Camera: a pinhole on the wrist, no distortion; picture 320 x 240 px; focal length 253.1 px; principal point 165.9 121.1 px. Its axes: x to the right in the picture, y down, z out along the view. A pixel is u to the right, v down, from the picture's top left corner.
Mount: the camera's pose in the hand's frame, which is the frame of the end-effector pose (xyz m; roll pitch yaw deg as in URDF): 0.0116 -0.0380 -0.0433 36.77 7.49 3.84
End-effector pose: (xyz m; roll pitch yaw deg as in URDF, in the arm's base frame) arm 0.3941 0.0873 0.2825 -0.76 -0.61 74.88
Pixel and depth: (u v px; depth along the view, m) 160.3 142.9 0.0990
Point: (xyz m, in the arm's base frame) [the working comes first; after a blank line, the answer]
In the camera's frame: -0.0022 0.0085 0.0990

0.4863 0.0867 0.3246
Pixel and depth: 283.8 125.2 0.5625
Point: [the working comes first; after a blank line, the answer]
In the camera's frame: 0.2620 0.0091 0.5625

0.8134 0.3346 0.6655
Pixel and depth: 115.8 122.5 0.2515
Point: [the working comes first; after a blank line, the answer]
In the camera's frame: -0.0498 0.0014 0.2515

0.5733 0.0357 0.4487
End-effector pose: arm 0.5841 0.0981 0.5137 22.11 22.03 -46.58
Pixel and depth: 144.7 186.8 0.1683
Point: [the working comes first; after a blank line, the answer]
In the camera's frame: -0.0141 0.0437 0.1683

0.5153 -0.0329 0.5705
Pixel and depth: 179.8 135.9 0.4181
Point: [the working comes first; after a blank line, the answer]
In the camera's frame: 0.0230 0.0244 0.4181

0.4314 -0.2603 0.6439
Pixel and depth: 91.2 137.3 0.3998
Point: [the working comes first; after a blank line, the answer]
In the camera's frame: -0.1180 0.0256 0.3998

0.3426 -0.1657 0.7019
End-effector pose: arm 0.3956 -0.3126 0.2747 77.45 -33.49 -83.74
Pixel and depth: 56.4 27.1 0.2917
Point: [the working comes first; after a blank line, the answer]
In the camera's frame: -0.1262 -0.1083 0.2917

0.2026 -0.4206 0.0106
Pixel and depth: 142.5 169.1 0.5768
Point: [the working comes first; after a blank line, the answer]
In the camera's frame: -0.0533 0.1094 0.5768

-0.1251 -0.5078 0.1482
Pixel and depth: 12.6 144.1 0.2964
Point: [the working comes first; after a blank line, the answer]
In the camera's frame: -0.1795 0.0269 0.2964

0.1249 -0.3216 0.0836
